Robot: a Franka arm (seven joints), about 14 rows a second.
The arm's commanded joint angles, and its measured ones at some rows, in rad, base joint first. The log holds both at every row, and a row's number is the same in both.
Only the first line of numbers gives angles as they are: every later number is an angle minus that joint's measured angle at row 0.
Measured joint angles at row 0:
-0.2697, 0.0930, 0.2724, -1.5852, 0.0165, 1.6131, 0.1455
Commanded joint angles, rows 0 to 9:
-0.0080, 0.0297, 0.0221, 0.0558, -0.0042, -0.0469, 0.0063
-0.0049, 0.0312, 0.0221, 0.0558, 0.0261, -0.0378, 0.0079
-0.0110, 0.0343, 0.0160, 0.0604, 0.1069, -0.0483, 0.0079
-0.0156, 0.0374, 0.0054, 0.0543, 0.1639, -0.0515, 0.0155
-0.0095, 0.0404, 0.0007, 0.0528, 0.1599, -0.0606, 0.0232
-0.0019, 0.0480, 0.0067, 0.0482, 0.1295, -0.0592, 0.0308
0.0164, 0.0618, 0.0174, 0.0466, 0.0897, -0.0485, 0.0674
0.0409, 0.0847, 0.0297, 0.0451, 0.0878, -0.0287, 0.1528
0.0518, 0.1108, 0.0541, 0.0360, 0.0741, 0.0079, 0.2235
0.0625, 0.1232, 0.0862, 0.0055, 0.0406, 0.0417, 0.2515
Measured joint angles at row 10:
0.0315, 0.0769, 0.0383, 0.0191, 0.0941, -0.0077, 0.1488
